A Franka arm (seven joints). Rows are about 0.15 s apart.
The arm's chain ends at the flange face. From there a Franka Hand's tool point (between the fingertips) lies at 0.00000 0.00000 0.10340 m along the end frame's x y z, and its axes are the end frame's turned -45 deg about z.
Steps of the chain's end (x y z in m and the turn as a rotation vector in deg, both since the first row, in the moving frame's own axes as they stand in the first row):
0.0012, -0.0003, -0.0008, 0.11, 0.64, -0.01
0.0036, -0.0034, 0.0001, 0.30, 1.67, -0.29
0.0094, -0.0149, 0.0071, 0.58, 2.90, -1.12
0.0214, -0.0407, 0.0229, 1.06, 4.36, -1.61
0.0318, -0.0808, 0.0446, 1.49, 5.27, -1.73
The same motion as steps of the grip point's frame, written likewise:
0.0020, 0.0013, -0.0008, -0.37, 0.53, -0.01
0.0075, 0.0019, 0.0001, -0.97, 1.39, -0.29
0.0217, -0.0010, 0.0070, -1.64, 2.46, -1.12
0.0509, -0.0095, 0.0226, -2.33, 3.83, -1.61
0.0883, -0.0300, 0.0441, -2.67, 4.78, -1.73

